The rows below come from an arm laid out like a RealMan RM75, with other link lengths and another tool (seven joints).
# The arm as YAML. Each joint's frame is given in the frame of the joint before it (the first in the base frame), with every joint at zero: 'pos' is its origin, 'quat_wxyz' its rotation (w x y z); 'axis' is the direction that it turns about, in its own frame. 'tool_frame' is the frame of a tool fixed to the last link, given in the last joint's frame.
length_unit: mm
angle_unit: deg
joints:
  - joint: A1
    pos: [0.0, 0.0, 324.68]
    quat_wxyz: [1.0, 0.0, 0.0, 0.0]
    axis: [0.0, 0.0, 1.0]
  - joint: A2
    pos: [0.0, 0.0, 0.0]
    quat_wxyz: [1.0, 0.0, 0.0, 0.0]
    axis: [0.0, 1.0, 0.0]
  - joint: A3
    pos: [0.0, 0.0, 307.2]
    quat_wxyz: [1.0, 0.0, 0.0, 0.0]
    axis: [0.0, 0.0, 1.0]
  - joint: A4
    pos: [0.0, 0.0, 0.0]
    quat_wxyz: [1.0, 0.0, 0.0, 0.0]
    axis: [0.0, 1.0, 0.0]
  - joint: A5
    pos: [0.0, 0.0, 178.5]
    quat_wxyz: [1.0, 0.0, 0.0, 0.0]
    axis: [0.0, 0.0, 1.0]
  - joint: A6
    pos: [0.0, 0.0, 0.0]
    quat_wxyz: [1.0, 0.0, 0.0, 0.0]
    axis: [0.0, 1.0, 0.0]
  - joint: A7
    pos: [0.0, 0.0, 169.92]
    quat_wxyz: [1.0, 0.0, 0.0, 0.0]
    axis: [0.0, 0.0, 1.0]
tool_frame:
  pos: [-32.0, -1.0, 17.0]
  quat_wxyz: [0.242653, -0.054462, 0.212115, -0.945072]
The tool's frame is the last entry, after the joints.
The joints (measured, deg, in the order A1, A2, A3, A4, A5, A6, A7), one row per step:
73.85, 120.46, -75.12, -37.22, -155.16, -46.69, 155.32
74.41, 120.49, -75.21, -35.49, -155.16, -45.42, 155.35
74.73, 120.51, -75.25, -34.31, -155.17, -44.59, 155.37
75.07, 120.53, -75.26, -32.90, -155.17, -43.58, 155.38
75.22, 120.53, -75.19, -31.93, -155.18, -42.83, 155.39
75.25, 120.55, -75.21, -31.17, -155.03, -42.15, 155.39
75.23, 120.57, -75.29, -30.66, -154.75, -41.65, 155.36
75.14, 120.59, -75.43, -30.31, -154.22, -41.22, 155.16
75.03, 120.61, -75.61, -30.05, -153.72, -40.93, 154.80
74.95, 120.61, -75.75, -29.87, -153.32, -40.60, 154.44
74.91, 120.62, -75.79, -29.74, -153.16, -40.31, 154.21
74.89, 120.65, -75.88, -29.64, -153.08, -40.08, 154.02
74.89, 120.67, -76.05, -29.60, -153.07, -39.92, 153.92
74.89, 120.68, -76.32, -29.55, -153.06, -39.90, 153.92
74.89, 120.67, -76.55, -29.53, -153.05, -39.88, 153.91
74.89, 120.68, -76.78, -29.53, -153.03, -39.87, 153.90
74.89, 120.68, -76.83, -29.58, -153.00, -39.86, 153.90
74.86, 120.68, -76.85, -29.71, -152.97, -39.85, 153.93
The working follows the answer.
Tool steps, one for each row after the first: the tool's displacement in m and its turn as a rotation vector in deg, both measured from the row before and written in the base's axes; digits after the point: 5 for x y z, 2 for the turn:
0.00128, 0.00135, -0.00245, 0.20, -0.18, -0.15
0.00159, 0.00082, -0.00163, 0.12, -0.14, -0.19
0.00228, 0.00099, -0.00178, 0.17, -0.14, -0.27
0.00229, 0.00087, -0.00085, 0.19, -0.02, -0.28
0.00219, 0.00046, -0.00096, 0.13, 0.10, -0.26
0.00151, 0.00011, -0.00090, 0.05, 0.17, -0.19
0.00107, -0.00024, -0.00101, -0.06, 0.28, -0.09
0.00110, -0.00052, -0.00112, -0.16, 0.10, 0.03
0.00044, -0.00013, -0.00054, -0.04, 0.08, 0.16
0.00019, 0.00012, -0.00018, 0.05, 0.04, 0.15
0.00007, -0.00006, -0.00040, 0.02, -0.06, 0.18
-0.00015, -0.00008, -0.00034, 0.02, -0.14, 0.21
0.00028, -0.00036, -0.00061, -0.08, -0.23, 0.10
0.00013, -0.00017, -0.00030, -0.04, -0.19, 0.12
0.00000, -0.00031, -0.00047, -0.06, -0.17, 0.12
-0.00034, -0.00002, 0.00001, 0.01, 0.01, 0.06
-0.00051, 0.00006, 0.00023, 0.05, 0.09, 0.06

Tool pose at each row, in the base's axes (x y z in m, rotation vector in deg; rounded; the steps above come from the unrounded poses):
0.02167, 0.54367, -0.01774, 75.66, 129.21, 90.67
0.02295, 0.54502, -0.02019, 75.64, 128.85, 90.94
0.02455, 0.54584, -0.02182, 75.69, 128.52, 91.08
0.02683, 0.54683, -0.02360, 75.83, 128.08, 91.26
0.02911, 0.54770, -0.02445, 76.10, 127.69, 91.43
0.03130, 0.54816, -0.02541, 76.48, 127.42, 91.49
0.03281, 0.54827, -0.02631, 76.85, 127.30, 91.43
0.03389, 0.54802, -0.02733, 77.22, 127.39, 91.24
0.03499, 0.54751, -0.02844, 77.26, 127.55, 91.01
0.03542, 0.54738, -0.02898, 77.20, 127.79, 90.98
0.03562, 0.54750, -0.02916, 77.12, 127.93, 91.09
0.03568, 0.54744, -0.02957, 76.89, 128.08, 91.20
0.03553, 0.54736, -0.02991, 76.55, 128.21, 91.34
0.03582, 0.54700, -0.03052, 76.19, 128.22, 91.34
0.03595, 0.54683, -0.03082, 75.87, 128.25, 91.38
0.03595, 0.54652, -0.03129, 75.55, 128.31, 91.39
0.03561, 0.54650, -0.03127, 75.51, 128.38, 91.42
0.03510, 0.54657, -0.03104, 75.56, 128.47, 91.47

